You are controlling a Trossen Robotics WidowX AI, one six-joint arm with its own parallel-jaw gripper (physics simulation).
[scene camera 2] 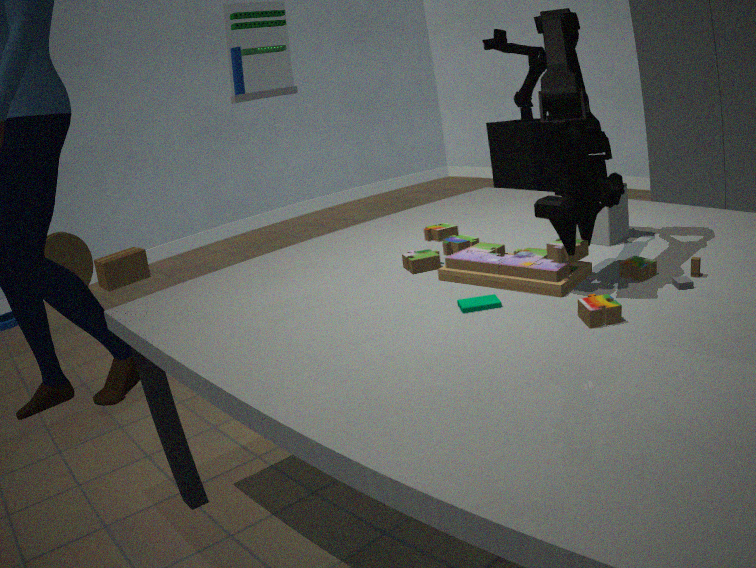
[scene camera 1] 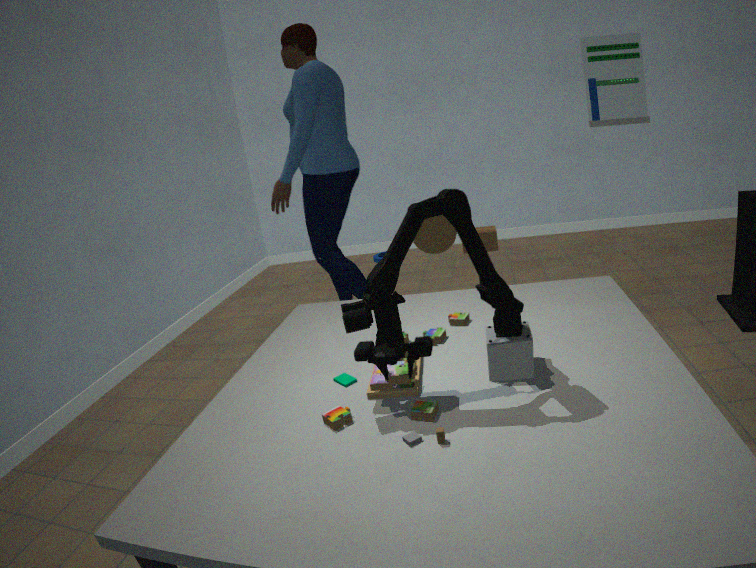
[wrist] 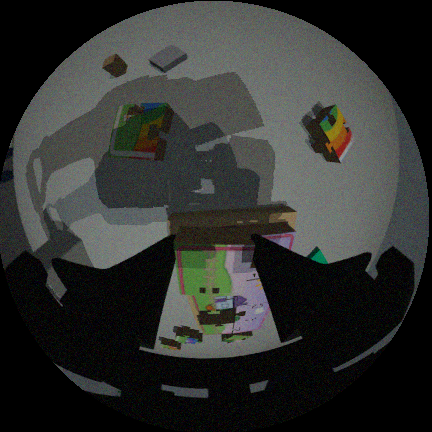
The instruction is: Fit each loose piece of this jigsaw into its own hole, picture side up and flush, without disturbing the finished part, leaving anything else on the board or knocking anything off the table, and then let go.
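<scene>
My gripper [scene camera 1: 398,373] [scene camera 2: 578,247] [wrist: 213,239] is shut on a green-and-lilac jigsaw piece [scene camera 2: 557,251] [wrist: 202,272], picture side up. The piece is over a corner of the wooden board [scene camera 1: 381,395] [scene camera 2: 495,280] [wrist: 282,217] and looks raised above the lilac finished part [scene camera 2: 507,261] [wrist: 255,305]. The fingers hide part of it and its underside. A rainbow piece [scene camera 1: 337,416] [scene camera 2: 600,311] [wrist: 332,132] and a shadowed green-and-orange piece [scene camera 1: 424,409] [scene camera 2: 638,267] [wrist: 142,131] lie off the board. Beyond it lie a blue-and-green piece [scene camera 1: 435,334] [scene camera 2: 460,244], a red-and-green piece [scene camera 1: 458,318] [scene camera 2: 440,232] and a green-topped piece [scene camera 2: 421,260].
A green tile [scene camera 1: 345,379] [scene camera 2: 479,303] [wrist: 317,256] lies beside the board. A grey block [scene camera 1: 412,439] [scene camera 2: 682,282] [wrist: 168,58] and a small brown block [scene camera 1: 440,435] [scene camera 2: 695,266] [wrist: 115,65] are near the shadowed piece. A person [scene camera 1: 320,122] is behind the table.
</scene>
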